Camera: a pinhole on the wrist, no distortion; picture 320 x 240 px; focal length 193.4 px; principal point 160.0 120.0 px. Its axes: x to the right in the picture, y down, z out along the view. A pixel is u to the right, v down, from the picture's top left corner.
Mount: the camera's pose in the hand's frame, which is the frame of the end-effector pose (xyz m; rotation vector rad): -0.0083 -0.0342 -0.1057 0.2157 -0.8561 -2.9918
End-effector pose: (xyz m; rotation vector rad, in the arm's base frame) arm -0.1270 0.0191 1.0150 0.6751 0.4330 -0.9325
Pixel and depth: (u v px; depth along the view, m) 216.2 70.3 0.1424
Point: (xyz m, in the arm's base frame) -0.1059 0.0954 1.0725
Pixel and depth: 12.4 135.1 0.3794
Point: 0.1403 -0.2318 1.1213
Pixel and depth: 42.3 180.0 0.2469
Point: -0.0289 -0.1380 1.0799
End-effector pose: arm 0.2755 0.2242 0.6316 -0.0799 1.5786 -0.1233
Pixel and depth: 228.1 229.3 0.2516
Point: 0.4457 0.2087 0.7660
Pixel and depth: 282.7 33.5 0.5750
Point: 0.4885 0.7362 1.0114
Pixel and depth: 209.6 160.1 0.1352
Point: 0.2948 0.2425 0.6914
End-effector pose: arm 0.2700 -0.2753 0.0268 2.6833 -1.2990 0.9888
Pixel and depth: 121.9 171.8 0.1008
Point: 0.2684 -0.2700 0.0294
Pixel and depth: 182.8 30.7 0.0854
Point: 0.1956 -0.2685 0.0446
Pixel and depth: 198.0 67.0 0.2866
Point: 0.1424 -0.3436 -0.1443
